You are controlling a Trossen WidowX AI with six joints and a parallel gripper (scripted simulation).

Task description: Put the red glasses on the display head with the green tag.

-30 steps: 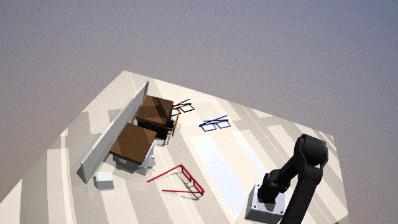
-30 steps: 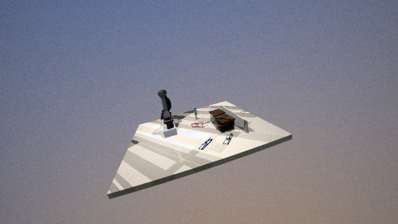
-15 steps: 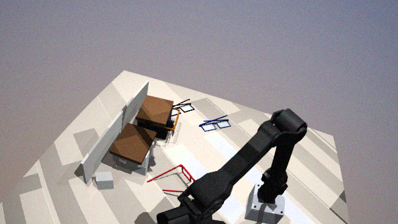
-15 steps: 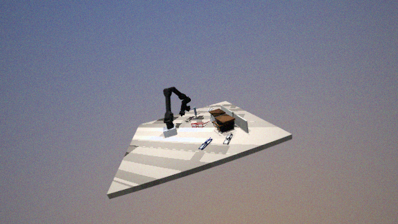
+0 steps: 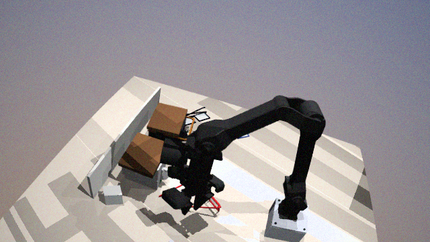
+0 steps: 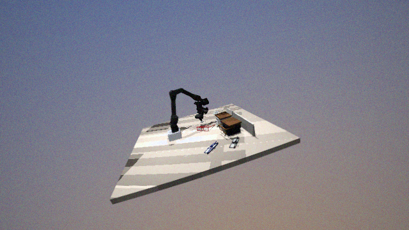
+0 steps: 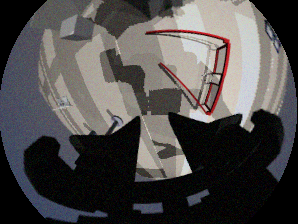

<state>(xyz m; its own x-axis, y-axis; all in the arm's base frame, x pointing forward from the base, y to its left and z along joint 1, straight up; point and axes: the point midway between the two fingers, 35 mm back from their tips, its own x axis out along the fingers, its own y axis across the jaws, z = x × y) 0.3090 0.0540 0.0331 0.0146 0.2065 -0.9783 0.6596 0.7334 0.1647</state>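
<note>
Now: the red glasses 10 cm to the right of my gripper tip, 5 cm below it and 1 cm ahead of it. Also, from my gripper tip: grey block: 25 cm ahead, 4 cm below, 2 cm to the right; grey upright panel: 29 cm to the right, 27 cm ahead, 2 cm below.
</note>
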